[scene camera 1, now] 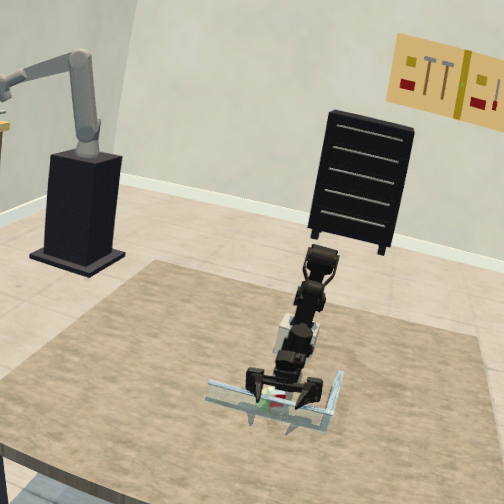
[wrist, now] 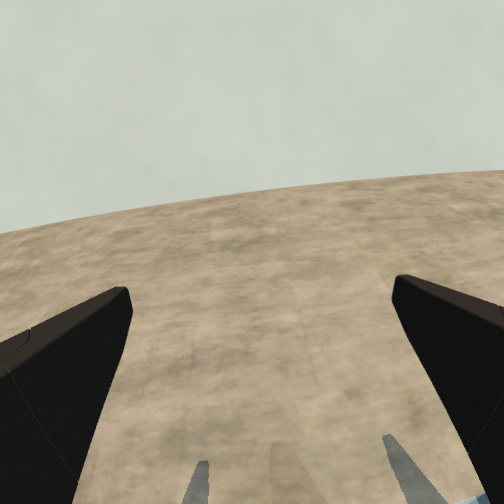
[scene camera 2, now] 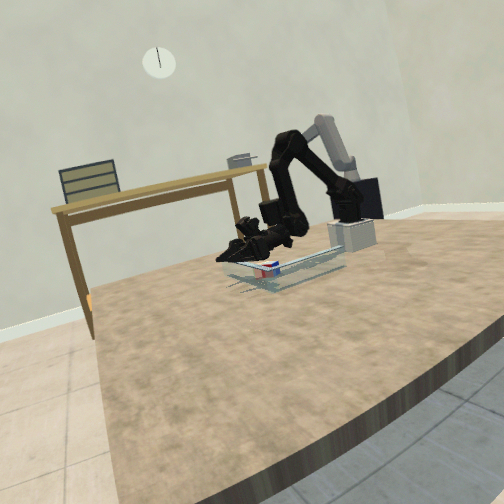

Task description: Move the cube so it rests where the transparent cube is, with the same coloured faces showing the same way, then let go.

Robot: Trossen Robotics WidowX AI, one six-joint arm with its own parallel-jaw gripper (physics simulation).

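The cube [scene camera 1: 272, 402] is small, with red, white and green faces showing; it sits on the table under my gripper, inside the pale transparent outline [scene camera 1: 278, 400]. In scene camera 2 the cube [scene camera 2: 267, 267] shows red, white and blue and lies within the glassy shape [scene camera 2: 290, 270]. My gripper [scene camera 1: 284, 385] hangs low just above the cube with its fingers spread wide. In the wrist view both dark fingers [wrist: 260, 370] stand far apart with only table between them; the cube is out of that view.
A black drawer cabinet [scene camera 1: 361, 182] stands behind the table. A grey arm on a black pedestal [scene camera 1: 78, 205] stands at the left. A wooden table [scene camera 2: 160, 195] is behind in scene camera 2.
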